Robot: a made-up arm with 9 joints.
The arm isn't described. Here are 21 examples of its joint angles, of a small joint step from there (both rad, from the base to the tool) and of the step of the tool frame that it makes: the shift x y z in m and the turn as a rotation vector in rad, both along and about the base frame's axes.
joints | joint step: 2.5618 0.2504 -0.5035 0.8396 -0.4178 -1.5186 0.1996 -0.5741 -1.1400 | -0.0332 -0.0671 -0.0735 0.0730 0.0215 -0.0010 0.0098 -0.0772 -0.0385
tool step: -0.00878 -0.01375 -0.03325 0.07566 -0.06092 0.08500
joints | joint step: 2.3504 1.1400 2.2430 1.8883 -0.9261 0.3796 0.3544 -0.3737 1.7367 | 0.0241 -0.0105 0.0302 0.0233 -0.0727 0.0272 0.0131 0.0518 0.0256
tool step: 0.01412 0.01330 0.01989 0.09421 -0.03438 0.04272
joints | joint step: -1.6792 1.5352 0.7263 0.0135 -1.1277 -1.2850 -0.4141 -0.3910 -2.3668 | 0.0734 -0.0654 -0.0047 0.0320 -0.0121 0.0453 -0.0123 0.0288 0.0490
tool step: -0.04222 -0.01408 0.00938 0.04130 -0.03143 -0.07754
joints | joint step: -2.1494 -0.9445 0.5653 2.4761 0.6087 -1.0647 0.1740 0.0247 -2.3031 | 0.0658 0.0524 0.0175 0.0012 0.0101 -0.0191 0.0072 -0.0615 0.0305
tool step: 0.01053 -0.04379 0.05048 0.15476 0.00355 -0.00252
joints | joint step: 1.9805 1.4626 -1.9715 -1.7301 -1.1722 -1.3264 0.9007 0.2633 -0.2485 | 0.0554 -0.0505 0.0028 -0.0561 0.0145 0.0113 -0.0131 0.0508 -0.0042
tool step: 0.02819 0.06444 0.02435 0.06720 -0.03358 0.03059
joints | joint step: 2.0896 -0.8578 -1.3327 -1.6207 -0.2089 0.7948 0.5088 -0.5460 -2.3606 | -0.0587 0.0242 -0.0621 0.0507 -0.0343 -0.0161 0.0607 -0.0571 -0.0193
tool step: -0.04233 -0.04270 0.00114 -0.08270 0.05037 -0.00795
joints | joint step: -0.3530 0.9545 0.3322 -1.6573 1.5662 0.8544 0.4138 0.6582 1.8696 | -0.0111 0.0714 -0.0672 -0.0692 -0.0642 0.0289 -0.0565 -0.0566 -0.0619
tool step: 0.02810 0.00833 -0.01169 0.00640 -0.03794 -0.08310
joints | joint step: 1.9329 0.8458 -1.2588 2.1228 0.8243 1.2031 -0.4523 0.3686 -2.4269 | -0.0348 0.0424 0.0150 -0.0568 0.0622 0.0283 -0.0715 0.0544 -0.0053
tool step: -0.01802 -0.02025 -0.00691 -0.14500 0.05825 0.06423
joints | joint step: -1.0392 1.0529 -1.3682 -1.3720 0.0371 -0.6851 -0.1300 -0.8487 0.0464 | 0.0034 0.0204 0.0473 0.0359 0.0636 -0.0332 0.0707 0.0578 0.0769
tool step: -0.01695 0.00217 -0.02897 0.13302 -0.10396 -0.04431
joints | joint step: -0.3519 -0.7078 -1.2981 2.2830 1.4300 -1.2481 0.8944 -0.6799 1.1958 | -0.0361 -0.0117 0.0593 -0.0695 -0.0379 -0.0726 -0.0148 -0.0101 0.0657
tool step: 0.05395 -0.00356 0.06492 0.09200 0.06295 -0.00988
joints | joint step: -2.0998 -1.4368 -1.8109 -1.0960 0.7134 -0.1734 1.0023 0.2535 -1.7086 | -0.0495 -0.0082 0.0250 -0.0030 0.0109 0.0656 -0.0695 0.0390 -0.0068
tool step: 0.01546 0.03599 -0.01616 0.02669 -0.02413 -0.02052
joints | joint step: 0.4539 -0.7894 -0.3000 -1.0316 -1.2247 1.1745 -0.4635 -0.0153 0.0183 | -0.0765 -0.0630 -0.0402 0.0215 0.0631 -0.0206 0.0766 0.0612 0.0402
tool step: 0.02272 -0.02261 0.03694 -0.01271 0.09375 -0.05973
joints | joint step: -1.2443 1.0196 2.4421 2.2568 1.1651 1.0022 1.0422 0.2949 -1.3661 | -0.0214 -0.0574 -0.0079 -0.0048 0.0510 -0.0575 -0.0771 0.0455 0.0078
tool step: 0.00372 -0.03981 0.00180 -0.15969 -0.02675 0.02587
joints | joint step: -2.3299 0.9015 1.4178 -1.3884 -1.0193 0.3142 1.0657 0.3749 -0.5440 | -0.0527 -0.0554 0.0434 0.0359 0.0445 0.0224 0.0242 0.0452 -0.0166
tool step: 0.00342 0.04698 -0.03905 -0.14303 0.02335 -0.00215
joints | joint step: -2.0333 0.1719 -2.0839 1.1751 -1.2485 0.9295 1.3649 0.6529 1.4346 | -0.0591 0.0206 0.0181 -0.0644 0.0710 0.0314 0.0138 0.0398 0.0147
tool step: -0.02945 0.02954 -0.01510 -0.08241 0.05695 -0.06679
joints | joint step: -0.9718 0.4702 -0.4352 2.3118 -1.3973 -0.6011 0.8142 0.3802 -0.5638 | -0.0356 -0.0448 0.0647 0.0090 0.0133 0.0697 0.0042 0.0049 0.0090
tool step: 0.01391 0.04060 -0.04049 -0.10452 0.12340 0.05452
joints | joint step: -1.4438 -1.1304 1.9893 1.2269 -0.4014 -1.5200 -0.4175 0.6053 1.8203 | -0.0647 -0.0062 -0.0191 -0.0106 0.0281 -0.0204 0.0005 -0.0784 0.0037
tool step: 0.01051 0.05075 -0.01334 -0.03526 -0.01495 0.09867
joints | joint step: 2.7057 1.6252 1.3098 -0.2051 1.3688 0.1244 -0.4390 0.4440 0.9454 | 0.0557 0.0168 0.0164 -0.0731 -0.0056 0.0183 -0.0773 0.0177 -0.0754
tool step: 0.05118 0.01291 0.04299 0.00746 0.04091 -0.06209
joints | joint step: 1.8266 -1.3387 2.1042 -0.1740 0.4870 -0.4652 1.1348 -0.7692 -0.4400 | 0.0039 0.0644 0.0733 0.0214 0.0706 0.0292 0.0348 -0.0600 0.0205
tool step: 0.03691 -0.05567 -0.01704 -0.12843 0.00328 -0.14548
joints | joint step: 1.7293 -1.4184 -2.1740 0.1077 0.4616 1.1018 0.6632 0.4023 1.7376 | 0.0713 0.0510 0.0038 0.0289 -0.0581 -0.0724 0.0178 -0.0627 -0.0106
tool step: -0.02837 0.06040 0.03138 -0.04291 -0.01812 -0.06674
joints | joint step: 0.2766 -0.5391 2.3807 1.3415 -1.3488 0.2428 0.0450 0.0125 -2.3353 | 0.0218 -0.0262 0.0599 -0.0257 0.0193 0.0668 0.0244 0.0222 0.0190
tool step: -0.01490 0.00339 -0.02362 0.01510 -0.06425 0.04699
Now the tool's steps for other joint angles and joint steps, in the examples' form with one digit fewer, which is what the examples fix.
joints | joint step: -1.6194 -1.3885 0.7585 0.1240 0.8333 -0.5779 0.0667 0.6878 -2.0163 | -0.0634 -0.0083 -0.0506 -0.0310 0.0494 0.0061 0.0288 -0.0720 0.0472
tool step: 0.0300 0.0835 -0.0068 -0.0982 0.1302 0.0406
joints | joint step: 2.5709 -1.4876 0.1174 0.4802 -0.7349 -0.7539 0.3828 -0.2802 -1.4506 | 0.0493 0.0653 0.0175 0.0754 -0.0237 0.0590 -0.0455 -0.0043 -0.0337
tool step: 0.0458 -0.0053 0.0099 0.0804 0.1020 -0.0687
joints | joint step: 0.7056 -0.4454 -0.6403 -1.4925 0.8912 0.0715 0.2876 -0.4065 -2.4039 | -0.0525 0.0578 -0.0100 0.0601 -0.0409 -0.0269 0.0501 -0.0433 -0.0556
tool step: -0.0208 -0.0109 0.0285 -0.0157 -0.0738 0.0414
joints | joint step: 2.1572 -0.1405 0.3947 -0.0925 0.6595 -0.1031 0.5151 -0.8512 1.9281 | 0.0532 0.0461 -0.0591 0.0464 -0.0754 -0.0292 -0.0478 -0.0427 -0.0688
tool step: 0.0870 0.0787 0.0397 0.0494 -0.1170 -0.1437
